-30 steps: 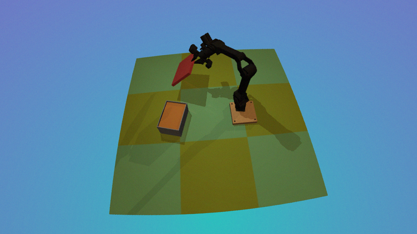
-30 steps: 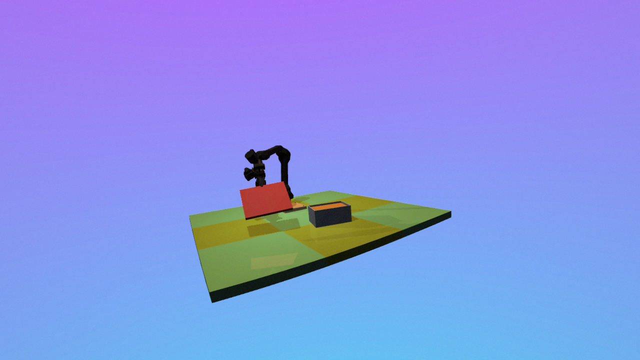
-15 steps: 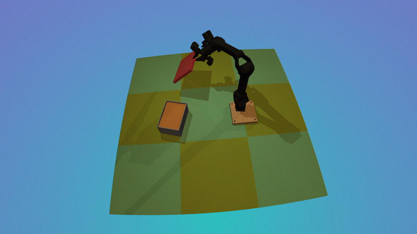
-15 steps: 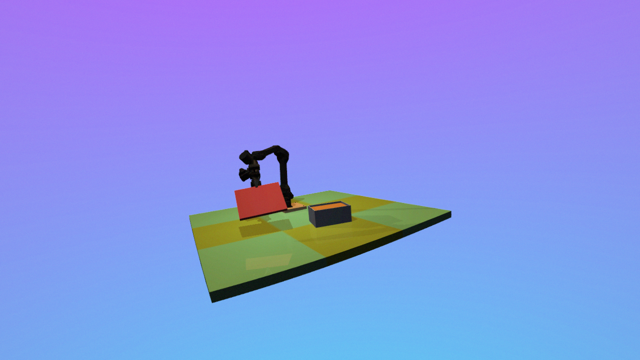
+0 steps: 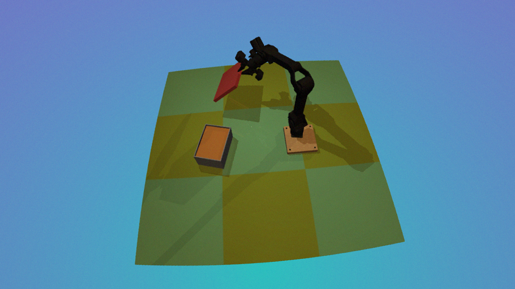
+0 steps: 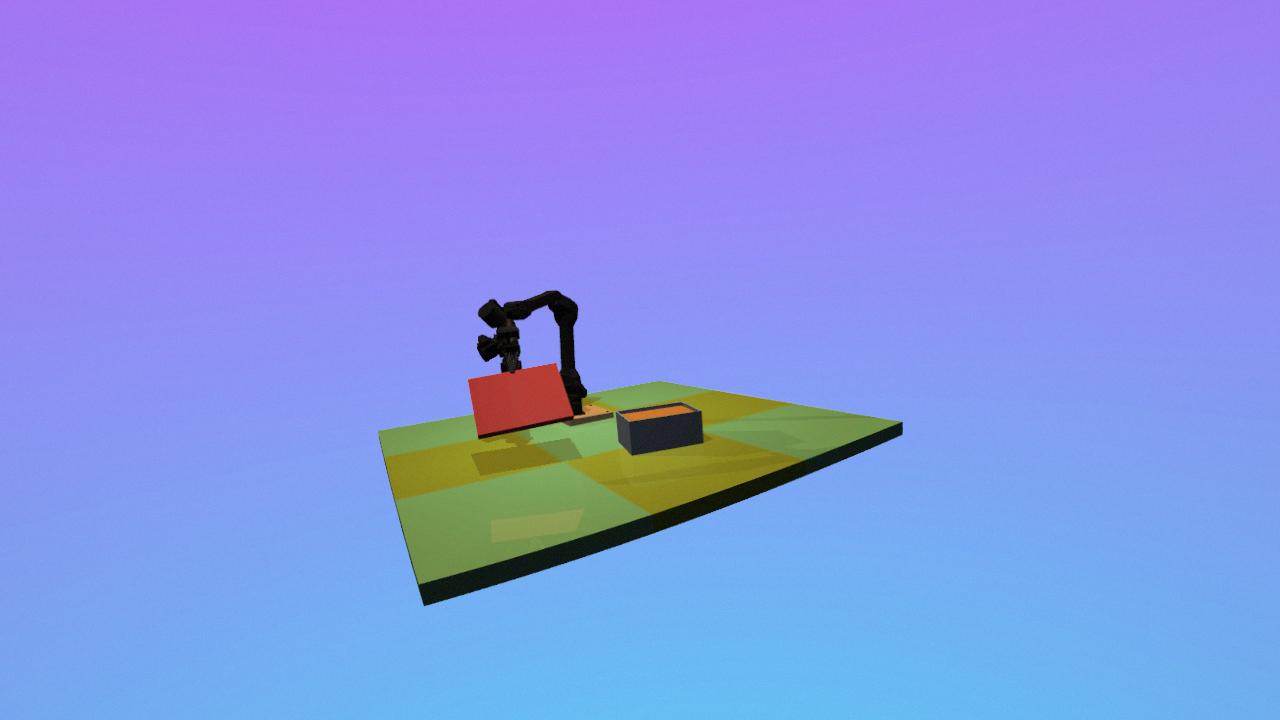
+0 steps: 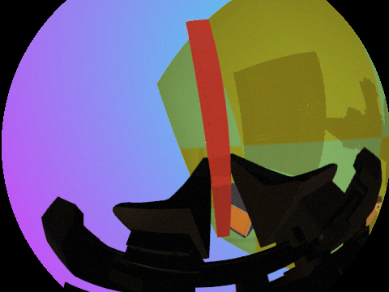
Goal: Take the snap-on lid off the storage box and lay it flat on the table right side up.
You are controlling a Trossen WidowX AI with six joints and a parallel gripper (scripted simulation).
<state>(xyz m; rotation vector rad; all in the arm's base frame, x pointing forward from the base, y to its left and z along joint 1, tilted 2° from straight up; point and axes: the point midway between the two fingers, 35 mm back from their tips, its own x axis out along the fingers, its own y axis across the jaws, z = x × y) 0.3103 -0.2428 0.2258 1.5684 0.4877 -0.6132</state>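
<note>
My gripper tip is 60 mm short of the red lid and 50 mm above it. The rest, counted from my gripper tip: storage box (370 mm to the left, 180 mm below, 100 mm ahead).
</note>
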